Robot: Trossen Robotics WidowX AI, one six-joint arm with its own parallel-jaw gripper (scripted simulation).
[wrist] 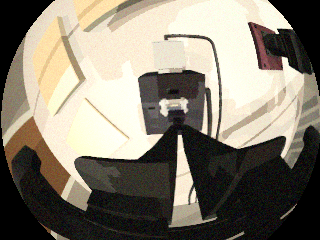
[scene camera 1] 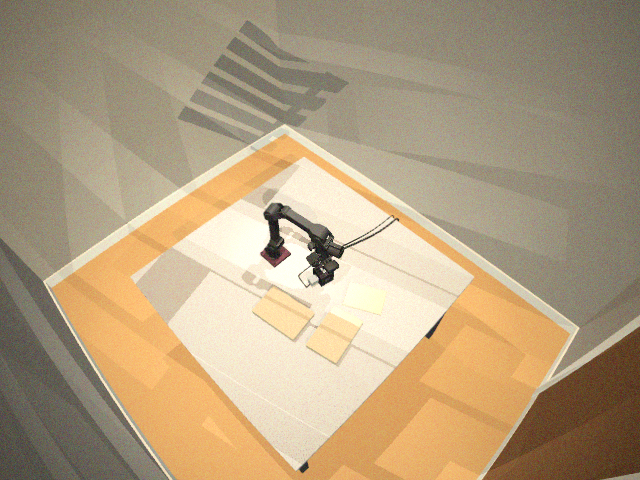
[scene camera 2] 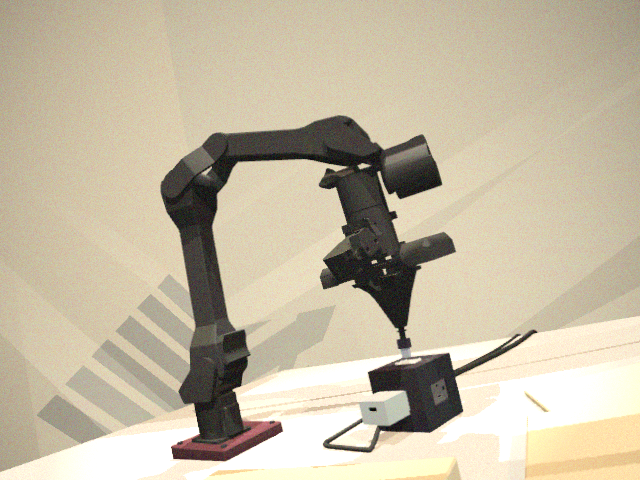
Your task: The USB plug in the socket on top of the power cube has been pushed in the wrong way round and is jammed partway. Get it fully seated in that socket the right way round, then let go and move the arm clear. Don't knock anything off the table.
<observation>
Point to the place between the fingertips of my gripper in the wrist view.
At 178, 129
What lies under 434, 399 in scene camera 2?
A black power cube.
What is my gripper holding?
A USB plug.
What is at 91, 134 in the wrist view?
A pale sheet.
</observation>
